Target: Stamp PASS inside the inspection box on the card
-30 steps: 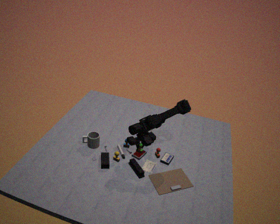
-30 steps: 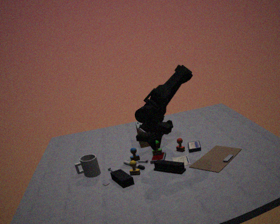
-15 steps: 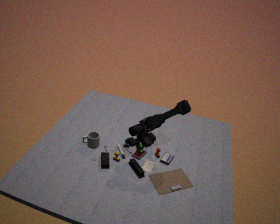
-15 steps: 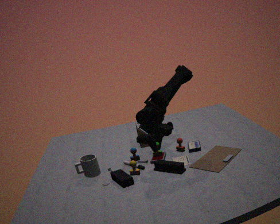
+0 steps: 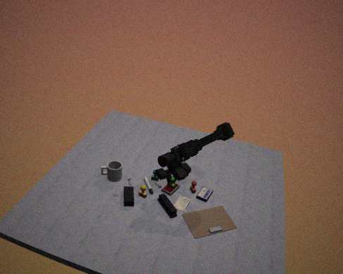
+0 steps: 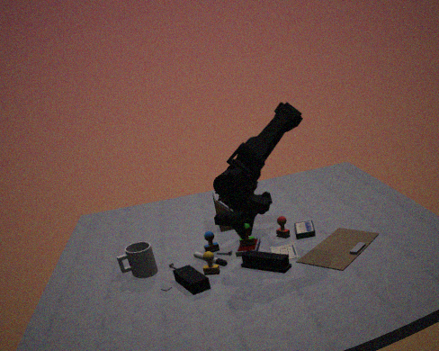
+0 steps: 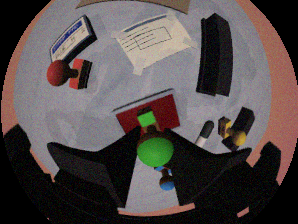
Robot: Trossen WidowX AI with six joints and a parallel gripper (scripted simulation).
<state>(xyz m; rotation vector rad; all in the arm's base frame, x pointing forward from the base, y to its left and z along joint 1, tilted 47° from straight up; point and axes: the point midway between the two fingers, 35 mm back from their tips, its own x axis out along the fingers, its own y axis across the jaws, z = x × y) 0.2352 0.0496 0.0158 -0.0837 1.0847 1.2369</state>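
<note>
My gripper tip is right at the green-knobbed stamp. Round my gripper tip: blue-knobbed stamp: 3 cm behind, 11 cm to the right, 2 cm below; then white marker: 5 cm ahead, 10 cm to the right, 3 cm below; then red ink pad: 4 cm below.
</note>
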